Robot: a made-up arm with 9 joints. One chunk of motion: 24 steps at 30 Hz.
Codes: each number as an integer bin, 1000 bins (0 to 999) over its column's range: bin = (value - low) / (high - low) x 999, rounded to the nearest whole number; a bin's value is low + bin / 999 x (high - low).
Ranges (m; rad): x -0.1..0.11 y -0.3..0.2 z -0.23..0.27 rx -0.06..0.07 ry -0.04..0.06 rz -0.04..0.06
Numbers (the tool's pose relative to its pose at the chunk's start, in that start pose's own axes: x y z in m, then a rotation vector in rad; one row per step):
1: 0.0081 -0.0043 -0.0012 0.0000 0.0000 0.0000
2: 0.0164 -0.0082 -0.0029 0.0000 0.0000 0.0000
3: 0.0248 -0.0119 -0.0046 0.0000 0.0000 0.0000
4: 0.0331 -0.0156 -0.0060 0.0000 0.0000 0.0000
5: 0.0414 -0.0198 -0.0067 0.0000 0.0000 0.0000
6: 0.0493 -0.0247 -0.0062 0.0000 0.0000 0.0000
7: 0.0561 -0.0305 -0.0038 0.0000 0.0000 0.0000
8: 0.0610 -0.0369 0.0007 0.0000 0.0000 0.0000
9: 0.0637 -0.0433 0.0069 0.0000 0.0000 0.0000
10: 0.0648 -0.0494 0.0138 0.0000 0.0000 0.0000
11: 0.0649 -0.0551 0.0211 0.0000 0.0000 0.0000
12: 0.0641 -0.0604 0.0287 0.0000 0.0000 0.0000
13: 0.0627 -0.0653 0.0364 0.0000 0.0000 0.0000
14: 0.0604 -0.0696 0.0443 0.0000 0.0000 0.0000
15: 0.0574 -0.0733 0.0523 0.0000 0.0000 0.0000
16: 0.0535 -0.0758 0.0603 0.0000 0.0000 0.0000
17: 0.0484 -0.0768 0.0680 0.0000 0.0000 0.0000
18: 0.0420 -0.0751 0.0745 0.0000 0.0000 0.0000
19: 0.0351 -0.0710 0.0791 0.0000 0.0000 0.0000
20: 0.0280 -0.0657 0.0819 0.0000 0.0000 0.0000
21: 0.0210 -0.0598 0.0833 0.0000 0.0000 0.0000
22: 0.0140 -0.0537 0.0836 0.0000 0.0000 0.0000
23: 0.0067 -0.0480 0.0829 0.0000 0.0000 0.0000
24: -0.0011 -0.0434 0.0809 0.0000 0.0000 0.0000
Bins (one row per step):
1: 514 591 457 461 400 400
2: 554 583 454 461 400 400
3: 594 576 450 461 400 400
4: 633 568 448 461 400 400
5: 673 560 446 461 400 400
6: 710 550 447 461 400 400
7: 743 538 452 461 400 400
8: 766 526 461 461 400 400
9: 779 513 473 461 400 400
10: 784 501 487 461 400 400
11: 784 489 502 461 400 400
12: 781 479 517 461 400 400
13: 774 469 532 461 400 400
14: 763 460 548 461 400 400
15: 749 453 564 461 400 400
16: 730 448 580 461 400 400
17: 706 446 595 461 400 400
18: 676 449 608 461 400 400
19: 643 458 618 461 400 400
20: 609 468 623 461 400 400
21: 576 480 626 461 400 400
22: 542 492 627 461 400 400
23: 508 503 625 461 400 400
24: 470 513 621 461 400 400

